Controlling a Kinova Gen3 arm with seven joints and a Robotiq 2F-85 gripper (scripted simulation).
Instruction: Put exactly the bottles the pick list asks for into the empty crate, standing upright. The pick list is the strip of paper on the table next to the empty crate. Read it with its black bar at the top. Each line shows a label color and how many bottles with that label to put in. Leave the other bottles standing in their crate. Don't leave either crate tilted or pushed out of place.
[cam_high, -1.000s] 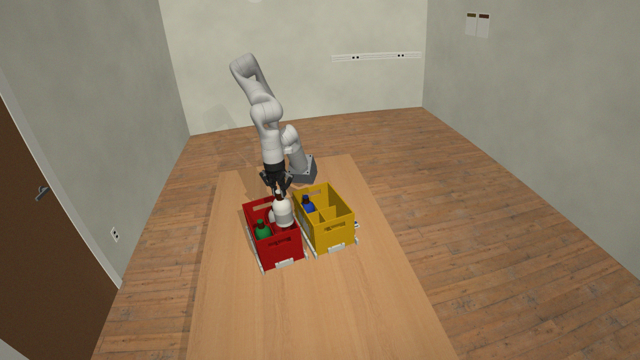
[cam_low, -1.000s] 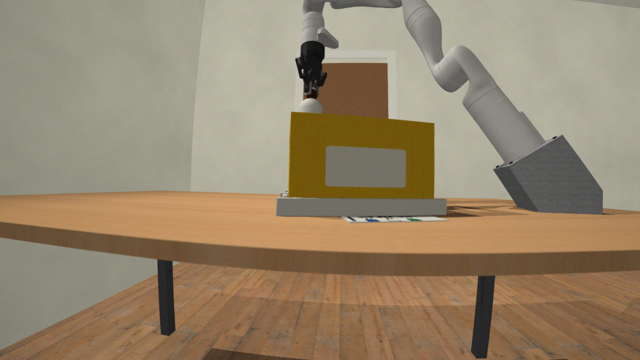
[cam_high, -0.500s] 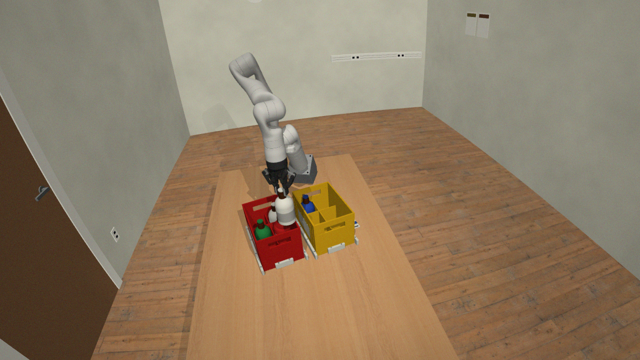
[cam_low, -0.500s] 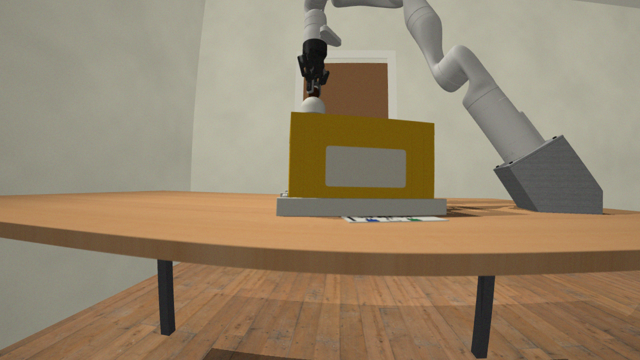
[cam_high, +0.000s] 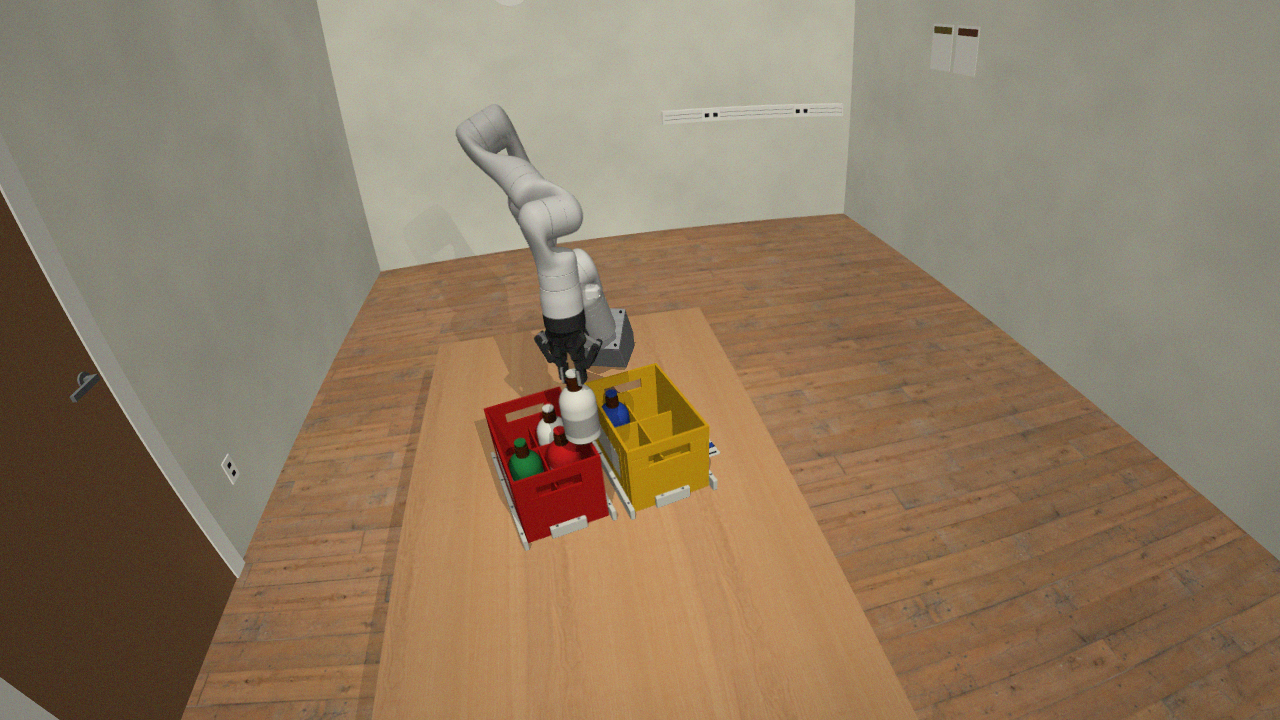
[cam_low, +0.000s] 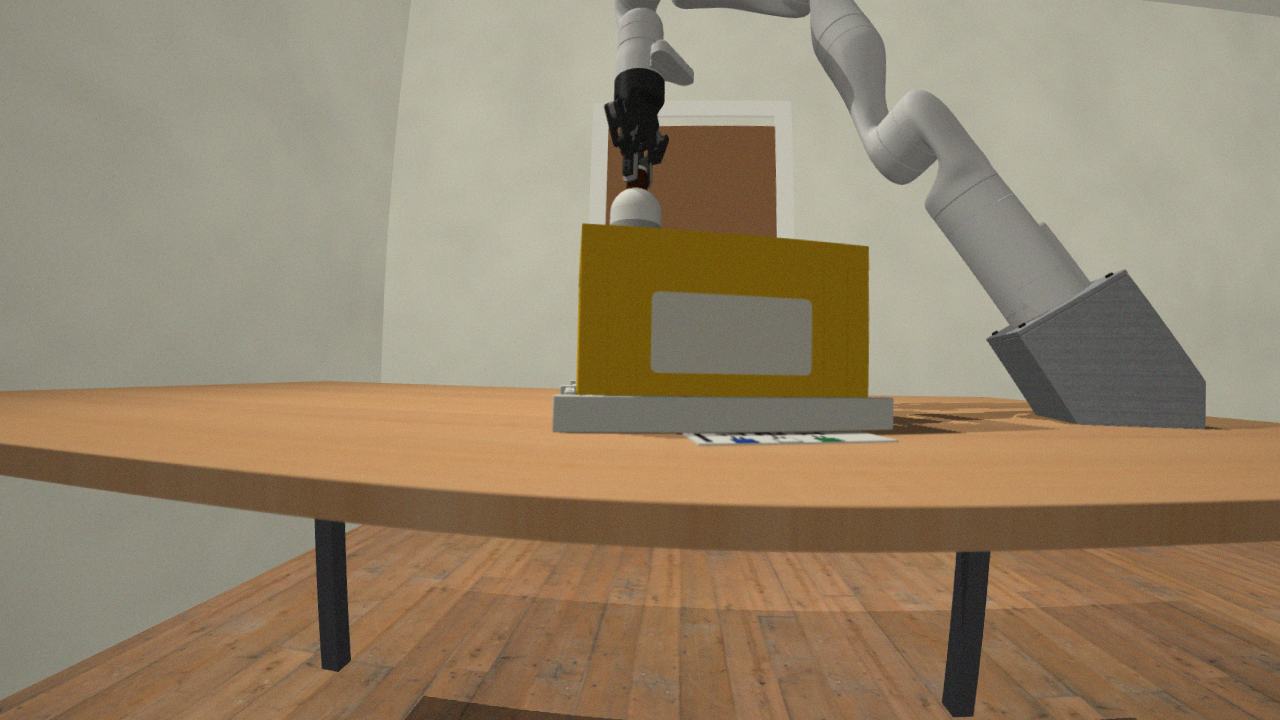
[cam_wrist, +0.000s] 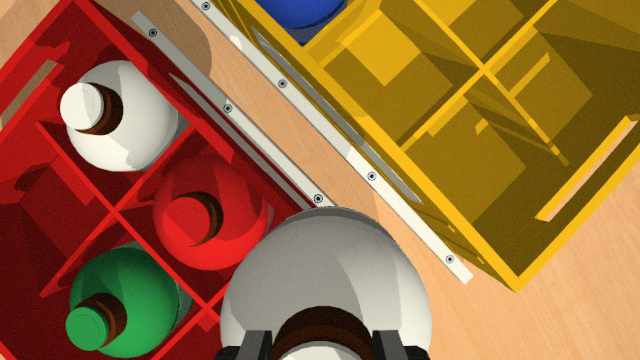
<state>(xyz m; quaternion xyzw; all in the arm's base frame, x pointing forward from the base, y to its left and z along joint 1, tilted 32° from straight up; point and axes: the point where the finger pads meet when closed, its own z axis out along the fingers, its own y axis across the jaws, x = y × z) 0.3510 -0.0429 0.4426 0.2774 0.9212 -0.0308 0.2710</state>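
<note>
The yellow crate lies 25 cm below my hand, 15 cm to the left of it and 7 cm behind it. From my hand the other things lie so: red bottle (25 cm below, 6 cm behind, 4 cm to the right); red crate (25 cm below, 9 cm to the right, 6 cm behind); green bottle (25 cm below, 13 cm to the right, 5 cm behind).
</note>
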